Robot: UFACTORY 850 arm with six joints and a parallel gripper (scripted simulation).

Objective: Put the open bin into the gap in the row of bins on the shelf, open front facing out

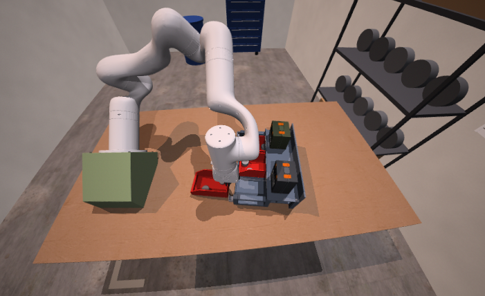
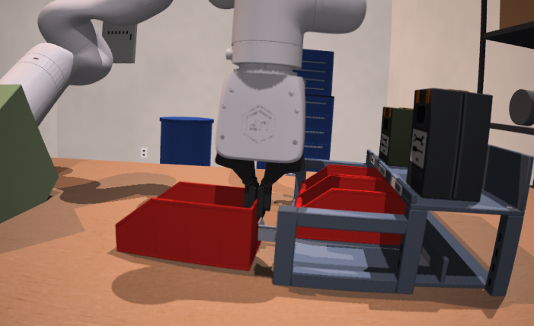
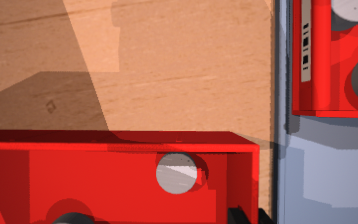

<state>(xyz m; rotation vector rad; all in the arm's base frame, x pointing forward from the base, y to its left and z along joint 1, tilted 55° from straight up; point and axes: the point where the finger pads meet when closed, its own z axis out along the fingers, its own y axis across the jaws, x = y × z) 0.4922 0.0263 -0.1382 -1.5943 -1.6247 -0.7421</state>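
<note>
My hand is 11 cm past the grey disc, 6 cm above it and 2 cm to the left of it. From my hand the other things lie so: grey shelf (16 cm ahead, 11 cm to the left, 1 cm below).
</note>
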